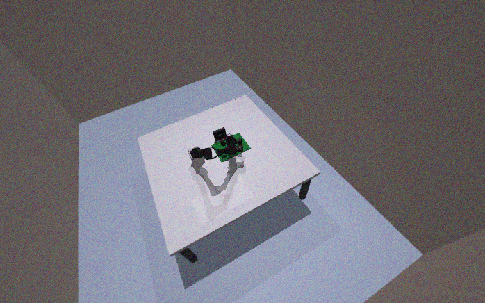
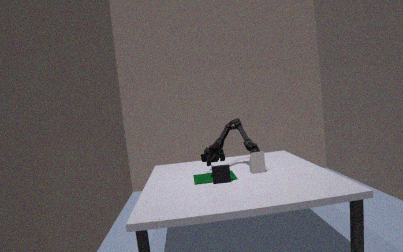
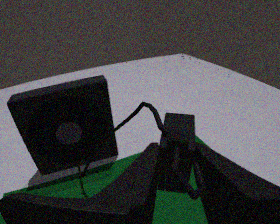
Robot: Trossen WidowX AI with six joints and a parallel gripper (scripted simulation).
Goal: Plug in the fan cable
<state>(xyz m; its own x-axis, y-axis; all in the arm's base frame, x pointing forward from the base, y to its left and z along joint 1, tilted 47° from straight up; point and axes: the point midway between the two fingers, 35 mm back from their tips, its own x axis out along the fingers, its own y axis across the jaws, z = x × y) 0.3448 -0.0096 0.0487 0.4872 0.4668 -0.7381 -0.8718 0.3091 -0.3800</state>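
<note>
Right now my gripper tip is 130 mm above the green board and 30 mm past it. Round my gripper tip: black fan: 150 mm to the left, 60 mm below, 60 mm behind; dark plug: 10 mm below.
</note>
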